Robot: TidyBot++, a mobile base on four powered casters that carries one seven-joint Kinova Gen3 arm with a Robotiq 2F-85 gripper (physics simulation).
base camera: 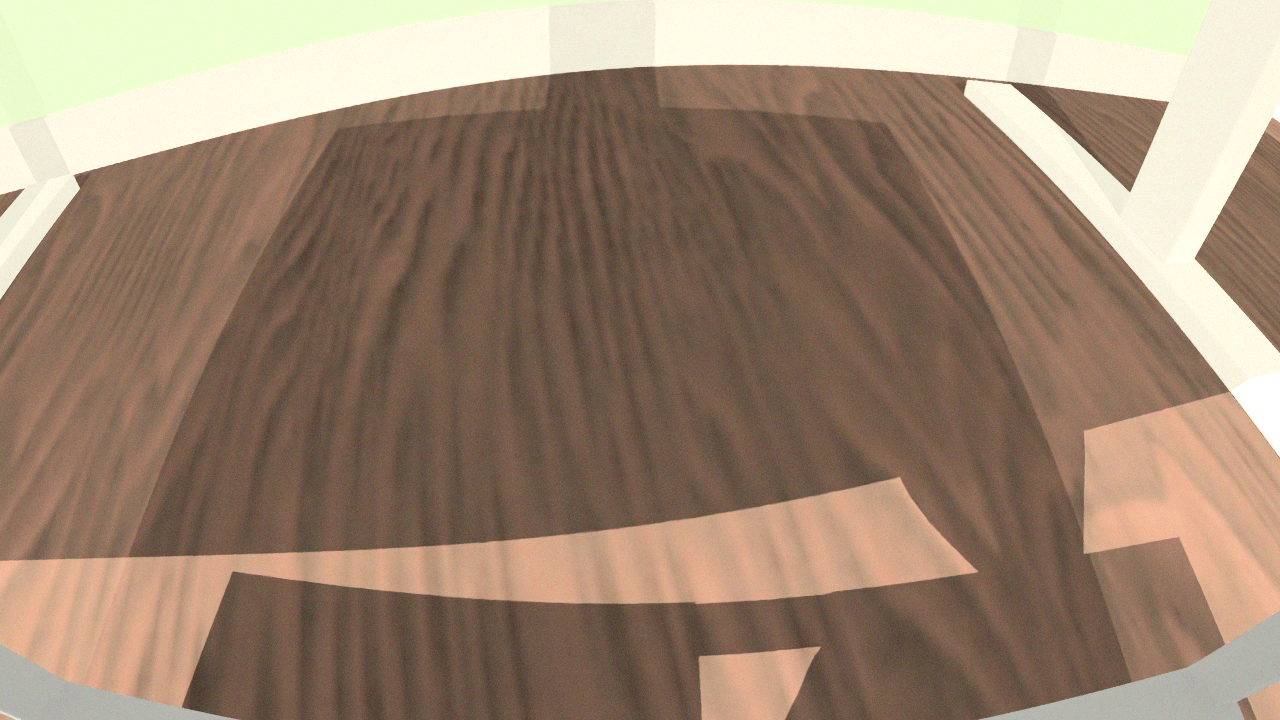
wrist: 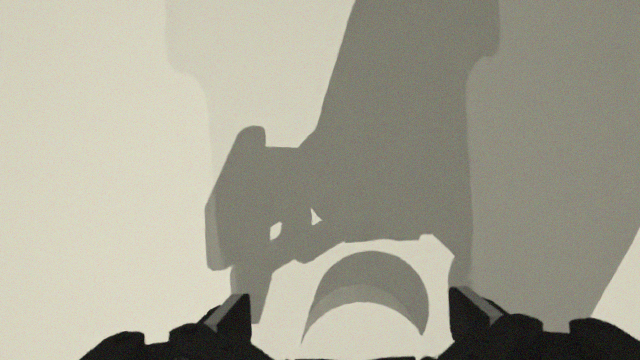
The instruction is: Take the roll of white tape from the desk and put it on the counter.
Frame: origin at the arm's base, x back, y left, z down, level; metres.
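Where they show: gripper, between the fingertips: (wrist: 349,313).
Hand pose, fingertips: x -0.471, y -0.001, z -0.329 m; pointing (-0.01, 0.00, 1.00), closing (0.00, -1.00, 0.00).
Note:
After its pixels a point has its place.
In the wrist view, a pale rounded shape (wrist: 364,327) @[x -0.473, y -0.007, z -0.348 m], which looks like the roll of white tape, shows at the bottom centre. A grey crescent of shade lies along its far edge; it blends with the pale surface, and its near part is cut off. My gripper (wrist: 349,313) @[x -0.471, y -0.001, z -0.329 m] is open, with one black fingertip to the left and the other to the right of this shape, nothing gripped. The pale desk top (wrist: 100,150) @[x -0.548, y 0.113, z -0.323 m] fills the background under the arm's and gripper's grey shadow. The height of the fingertips above it is unclear. The counter cannot be made out.
In the base camera view, brown wood-grain floor (base camera: 626,313) @[x -0.476, y -0.002, z 0.396 m] lies ahead with shadows and light patches. A white beam (base camera: 358,67) @[x -0.856, y 0.309, z 0.347 m] crosses the far side. A white post (base camera: 1190,161) @[x -0.560, y -0.519, z 0.268 m] and a low white rail (base camera: 1056,143) stand at the right, and another rail (base camera: 40,210) at the left.

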